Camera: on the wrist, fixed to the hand. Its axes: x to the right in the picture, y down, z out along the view.
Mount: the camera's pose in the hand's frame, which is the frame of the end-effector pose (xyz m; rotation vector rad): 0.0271 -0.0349 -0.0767 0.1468 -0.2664 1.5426
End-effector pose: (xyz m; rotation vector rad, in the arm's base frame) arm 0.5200 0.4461 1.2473 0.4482 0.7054 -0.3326
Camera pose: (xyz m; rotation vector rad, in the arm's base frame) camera 0.4824 0.4508 1.1673 0.9311 -0.0608 1.0029
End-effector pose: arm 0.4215 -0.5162 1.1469 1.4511 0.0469 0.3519
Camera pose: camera 0.4358 -0.4380 1.1079 1.4104 -1.3378 1.3930
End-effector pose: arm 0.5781 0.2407 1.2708 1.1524 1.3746 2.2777
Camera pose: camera 0.4979 0.2253 1.2366 -1.7676 -0.2391 -1.3914
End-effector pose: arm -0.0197 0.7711 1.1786 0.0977 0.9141 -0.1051
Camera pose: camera -0.0681 0.7451 1.1092 0.8684 0.3721 1.2185
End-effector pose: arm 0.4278 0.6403 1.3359 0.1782 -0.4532 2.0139
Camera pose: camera 0.4510 0.7069 1.2824 -0.1515 0.5184 -2.5847
